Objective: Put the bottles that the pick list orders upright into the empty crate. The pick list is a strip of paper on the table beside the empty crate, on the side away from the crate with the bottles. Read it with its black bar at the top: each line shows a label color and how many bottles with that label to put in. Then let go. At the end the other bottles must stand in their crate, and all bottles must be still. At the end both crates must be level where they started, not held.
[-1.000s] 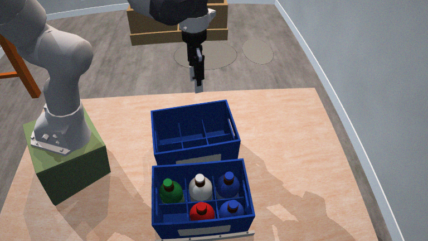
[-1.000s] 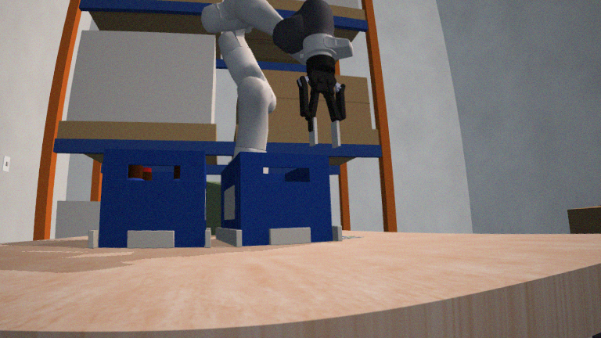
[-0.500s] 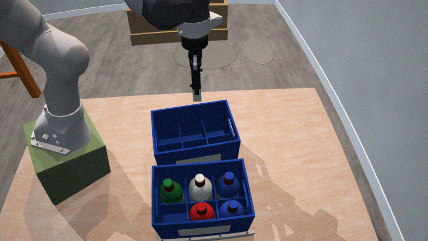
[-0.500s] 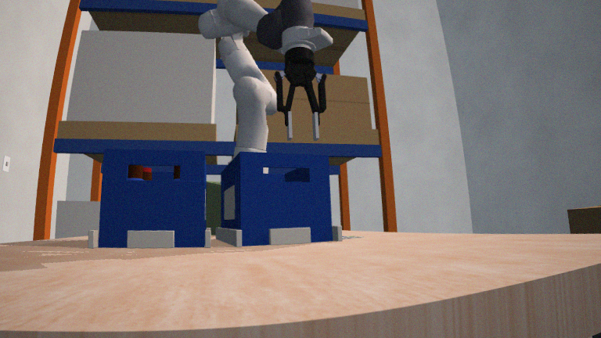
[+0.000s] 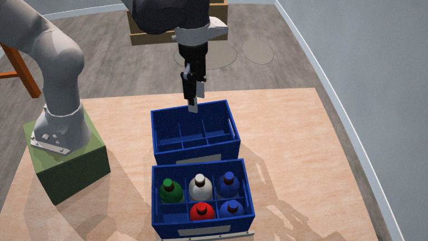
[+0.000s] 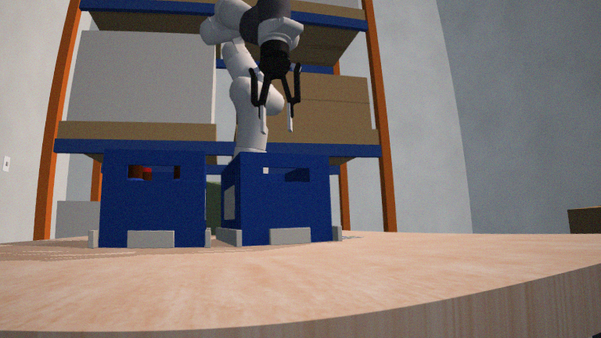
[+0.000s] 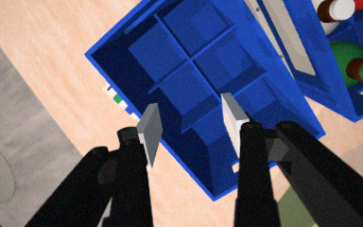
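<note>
Right now my hand is 90 mm past the green-labelled bottle, 220 mm to the left of it and 200 mm above it. The rest, counted from my hand: blue bottle 80 mm ahead, 210 mm to the right, 200 mm below; white bottle 210 mm to the right, 200 mm below; pick list 10 mm behind, 130 mm to the left, 280 mm below.
</note>
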